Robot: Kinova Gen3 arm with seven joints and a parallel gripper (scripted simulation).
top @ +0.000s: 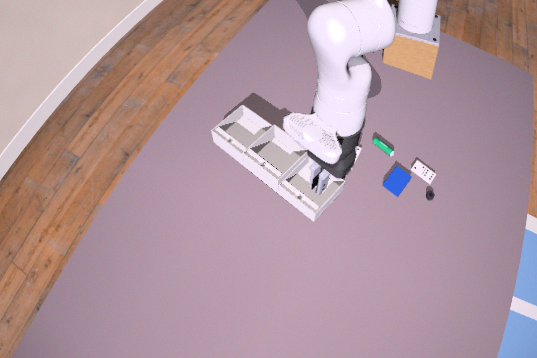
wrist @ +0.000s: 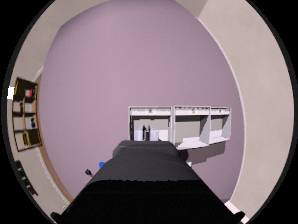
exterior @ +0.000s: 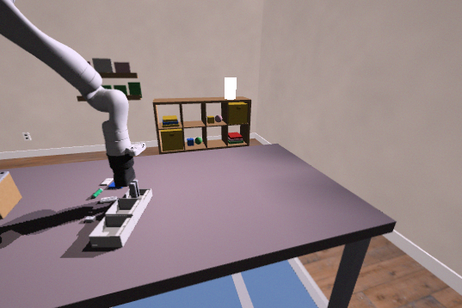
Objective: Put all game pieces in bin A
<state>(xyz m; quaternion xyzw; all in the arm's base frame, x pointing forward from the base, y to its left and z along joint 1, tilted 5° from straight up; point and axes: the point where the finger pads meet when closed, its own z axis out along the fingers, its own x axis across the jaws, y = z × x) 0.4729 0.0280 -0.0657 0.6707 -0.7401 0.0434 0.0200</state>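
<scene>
Now: the black piece 19 cm to the left of my hand, 13 cm behind it and 3 cm below it. The rest, counted from my hand: white-grey object 11 cm behind, 10 cm to the right, 3 cm below; joined white bins 9 cm to the right, 1 cm below; blue flat block 11 cm to the left, 11 cm behind, 3 cm below.
</scene>
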